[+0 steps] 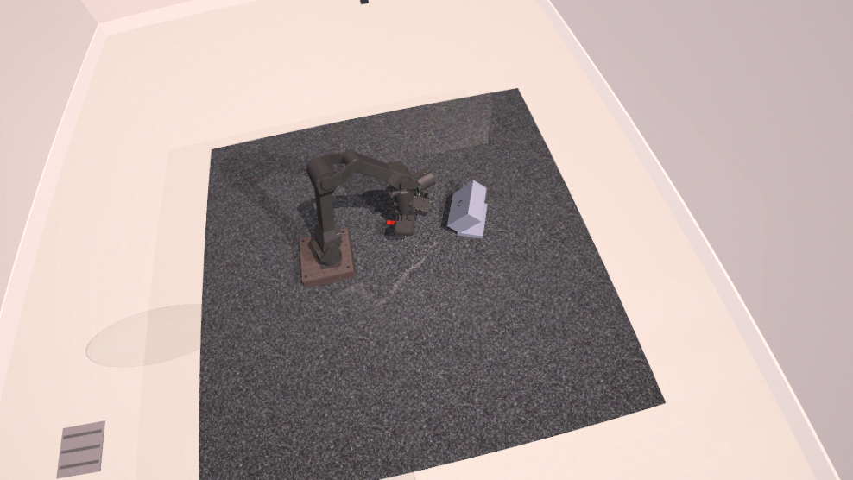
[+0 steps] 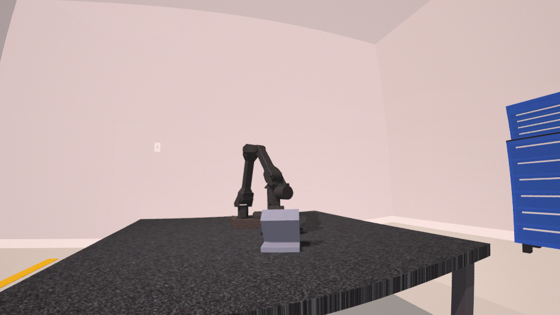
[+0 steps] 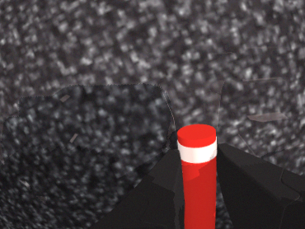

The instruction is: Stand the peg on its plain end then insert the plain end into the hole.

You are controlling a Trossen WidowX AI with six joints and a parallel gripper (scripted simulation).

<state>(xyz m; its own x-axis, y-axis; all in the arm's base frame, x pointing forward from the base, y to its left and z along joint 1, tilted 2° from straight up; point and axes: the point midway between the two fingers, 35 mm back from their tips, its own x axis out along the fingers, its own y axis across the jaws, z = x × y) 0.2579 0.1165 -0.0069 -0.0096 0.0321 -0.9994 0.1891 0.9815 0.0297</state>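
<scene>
My gripper tip is now 1 cm past the red peg. Also, from my gripper tip: grey sloped panel (20 cm ahead, 7 cm above, 2 cm to the right).
</scene>
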